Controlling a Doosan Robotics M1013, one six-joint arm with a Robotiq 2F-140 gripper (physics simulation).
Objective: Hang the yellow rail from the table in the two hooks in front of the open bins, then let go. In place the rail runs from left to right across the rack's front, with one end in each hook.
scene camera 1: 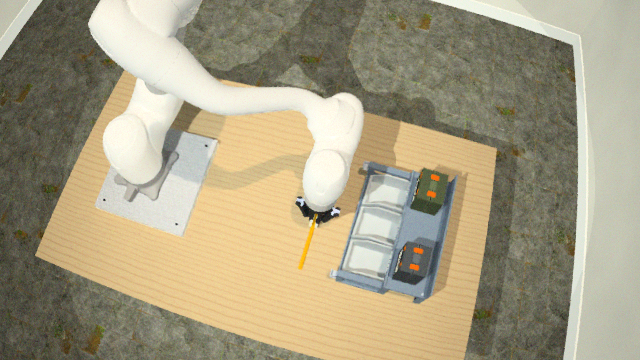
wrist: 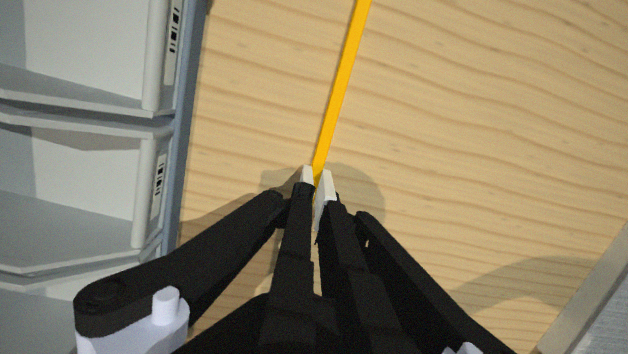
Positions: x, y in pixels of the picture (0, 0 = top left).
A dark grey case shows in scene camera 1 point(413, 259); in the wrist view it is out of frame.
